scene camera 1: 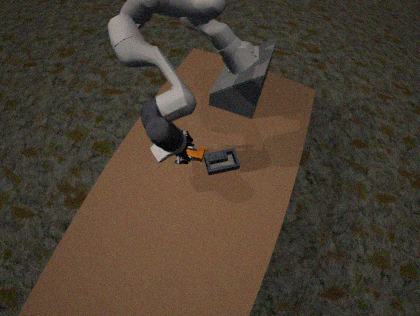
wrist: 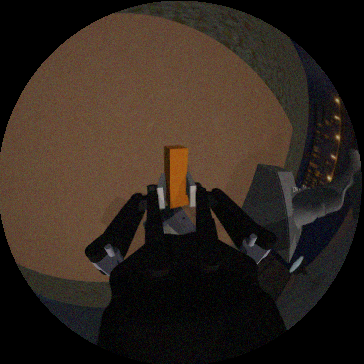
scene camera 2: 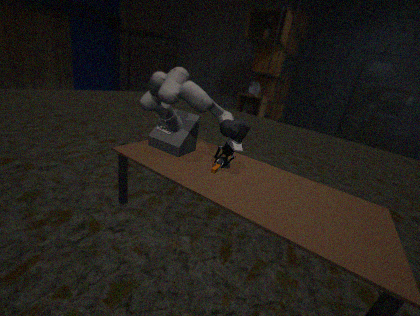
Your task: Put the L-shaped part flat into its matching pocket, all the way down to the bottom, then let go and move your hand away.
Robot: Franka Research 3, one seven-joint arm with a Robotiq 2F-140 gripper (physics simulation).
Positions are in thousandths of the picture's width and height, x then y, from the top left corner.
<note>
My gripper (wrist: 482,493) grips an orange L-shaped part (wrist: 482,430), which still rests on the table. Further things: a grey pocket block (scene camera 1: 539,508).
The grey pocket block shows as well in the wrist view (wrist: 479,606).
</note>
